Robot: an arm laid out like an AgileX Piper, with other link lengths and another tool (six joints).
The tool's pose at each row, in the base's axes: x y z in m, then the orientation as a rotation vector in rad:
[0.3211 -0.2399 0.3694 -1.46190 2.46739 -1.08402]
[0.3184 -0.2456 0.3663 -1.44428 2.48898 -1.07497]
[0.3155 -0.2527 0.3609 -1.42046 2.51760 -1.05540]
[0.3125 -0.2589 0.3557 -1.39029 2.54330 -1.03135]
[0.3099 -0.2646 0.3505 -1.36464 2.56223 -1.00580]
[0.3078 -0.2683 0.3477 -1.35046 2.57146 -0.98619]
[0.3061 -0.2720 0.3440 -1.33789 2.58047 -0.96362]
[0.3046 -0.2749 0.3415 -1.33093 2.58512 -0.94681]
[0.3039 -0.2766 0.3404 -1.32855 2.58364 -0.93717]
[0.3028 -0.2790 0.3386 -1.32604 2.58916 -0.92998]
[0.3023 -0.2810 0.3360 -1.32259 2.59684 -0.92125]
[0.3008 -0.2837 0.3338 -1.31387 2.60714 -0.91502]
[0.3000 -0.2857 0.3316 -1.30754 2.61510 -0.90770]
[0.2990 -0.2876 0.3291 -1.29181 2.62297 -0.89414]
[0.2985 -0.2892 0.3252 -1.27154 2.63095 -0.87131]
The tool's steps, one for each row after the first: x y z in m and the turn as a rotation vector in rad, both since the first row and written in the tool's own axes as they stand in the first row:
[0.0051 0.0022 0.0043 -0.01201 0.00641 0.01410]
[0.0108 0.0055 0.0109 -0.03073 0.01078 0.03399]
[0.0160 0.0090 0.0169 -0.04810 0.01027 0.05859]
[0.0205 0.0124 0.0228 -0.06329 0.00538 0.08007]
[0.0238 0.0145 0.0260 -0.07316 -0.00107 0.09269]
[0.0266 0.0169 0.0301 -0.08453 -0.00900 0.10458]
[0.0290 0.0187 0.0329 -0.09237 -0.01595 0.11176]
[0.0304 0.0194 0.0344 -0.09476 -0.02259 0.11479]
[0.0324 0.0206 0.0366 -0.10037 -0.02302 0.11750]
[0.0336 0.0219 0.0394 -0.10769 -0.02288 0.12103]
[0.0359 0.0235 0.0419 -0.11450 -0.02008 0.12780]
[0.0374 0.0249 0.0442 -0.12086 -0.01920 0.13308]
[0.0387 0.0266 0.0467 -0.12777 -0.02272 0.14569]
[0.0392 0.0288 0.0503 -0.13771 -0.03149 0.16272]

